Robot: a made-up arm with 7 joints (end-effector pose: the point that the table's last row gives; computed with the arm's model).
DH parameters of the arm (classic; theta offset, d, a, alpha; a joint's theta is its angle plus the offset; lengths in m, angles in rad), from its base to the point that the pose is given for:
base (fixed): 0 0.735 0.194 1.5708
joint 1: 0 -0.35 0.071 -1.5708
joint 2: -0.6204 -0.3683 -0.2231 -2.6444
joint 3: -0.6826 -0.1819 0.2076 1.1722
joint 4: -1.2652 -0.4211 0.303 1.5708
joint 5: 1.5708 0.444 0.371 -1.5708
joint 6: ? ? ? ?
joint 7: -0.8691 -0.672 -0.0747 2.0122
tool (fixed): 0.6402 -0.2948 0 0
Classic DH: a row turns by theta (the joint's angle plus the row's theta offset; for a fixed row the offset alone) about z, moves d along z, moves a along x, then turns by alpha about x.
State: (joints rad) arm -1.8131 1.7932 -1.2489 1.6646 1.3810 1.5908 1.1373
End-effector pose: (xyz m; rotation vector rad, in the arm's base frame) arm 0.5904 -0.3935 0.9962 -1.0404 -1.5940 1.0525
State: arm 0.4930 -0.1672 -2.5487 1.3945 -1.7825 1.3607 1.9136
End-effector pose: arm -0.8832 1.2326 1.2875 -1.2496 0.7945 -0.2886
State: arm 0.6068 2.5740 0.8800 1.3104 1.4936 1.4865 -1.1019
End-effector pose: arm 0.2237 0.4037 0.6461 0.3552 -0.9571 -0.6531
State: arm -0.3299 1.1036 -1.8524 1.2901 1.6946 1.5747 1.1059
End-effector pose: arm 0.0128 -0.4064 0.9345 1.6571 2.5237 0.5265
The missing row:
joint 6: 0.5411 -0.0782 0.0413 -0.0752
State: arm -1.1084 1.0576 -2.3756 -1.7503 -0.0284 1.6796 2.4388
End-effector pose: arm -0.1304 0.6735 -0.0367 1.8377 0.4587 1.7878
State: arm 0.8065 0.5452 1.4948 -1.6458 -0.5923 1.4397 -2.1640
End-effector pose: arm -0.5913 0.7216 0.1942 2.5886 0.7075 -0.6450
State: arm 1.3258 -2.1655 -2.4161 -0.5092 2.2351 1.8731 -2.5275
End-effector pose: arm 0.6329 -0.0055 1.2070 -1.0488 2.3204 0.3780
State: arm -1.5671 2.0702 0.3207 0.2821 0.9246 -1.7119 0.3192
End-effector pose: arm 0.4156 -0.1128 1.0042 -0.9950 1.4695 0.0139
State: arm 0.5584 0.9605 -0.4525 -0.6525 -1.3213 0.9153 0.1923
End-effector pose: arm 0.6396 -0.4571 1.3441 -0.0746 -2.1288 2.2376
